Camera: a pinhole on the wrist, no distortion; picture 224 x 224 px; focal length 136.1 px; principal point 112.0 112.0 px. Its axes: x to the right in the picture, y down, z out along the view. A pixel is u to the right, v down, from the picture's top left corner.
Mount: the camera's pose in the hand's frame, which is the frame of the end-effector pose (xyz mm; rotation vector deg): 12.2 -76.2 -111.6 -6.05 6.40 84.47
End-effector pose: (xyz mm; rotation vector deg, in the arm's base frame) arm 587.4 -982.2 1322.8 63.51 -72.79 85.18
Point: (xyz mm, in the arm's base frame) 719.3 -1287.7 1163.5
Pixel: 91.6 183.8
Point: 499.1 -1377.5 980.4
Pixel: 160.9 213.8
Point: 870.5 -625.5 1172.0
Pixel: behind the camera
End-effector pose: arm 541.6 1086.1 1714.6 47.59 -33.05 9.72
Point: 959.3 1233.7 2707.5
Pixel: outside the picture
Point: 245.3 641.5 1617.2
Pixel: 34.3 185.6
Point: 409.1 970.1 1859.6
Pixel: 147.0 130.4
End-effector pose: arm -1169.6 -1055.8 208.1 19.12 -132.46 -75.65
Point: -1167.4 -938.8 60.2
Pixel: 92.5 165.5
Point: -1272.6 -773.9 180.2
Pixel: 156.5 133.9
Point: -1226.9 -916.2 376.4
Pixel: outside the picture
